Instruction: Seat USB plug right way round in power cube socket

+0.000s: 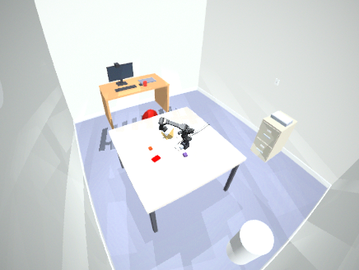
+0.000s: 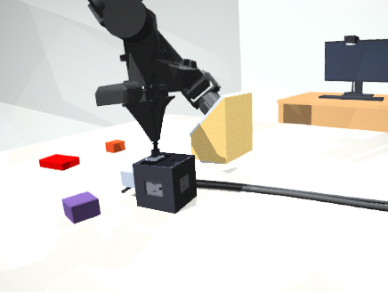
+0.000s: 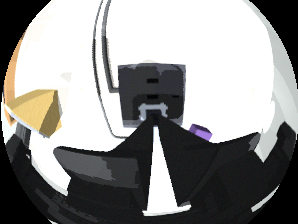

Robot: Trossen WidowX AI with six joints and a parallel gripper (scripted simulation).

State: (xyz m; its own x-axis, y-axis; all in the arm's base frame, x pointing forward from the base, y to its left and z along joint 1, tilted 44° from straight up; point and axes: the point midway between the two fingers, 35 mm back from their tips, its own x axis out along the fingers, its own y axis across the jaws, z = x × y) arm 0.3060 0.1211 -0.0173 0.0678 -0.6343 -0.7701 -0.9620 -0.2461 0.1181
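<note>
The USB plug lies 20 mm below my gripper tip. Also, from my gripper tip: flat red block (380 mm to the right, 100 mm below, 20 mm ahead); then purple block (120 mm ahead, 90 mm below, 60 mm to the right); then socket (40 mm below).
</note>
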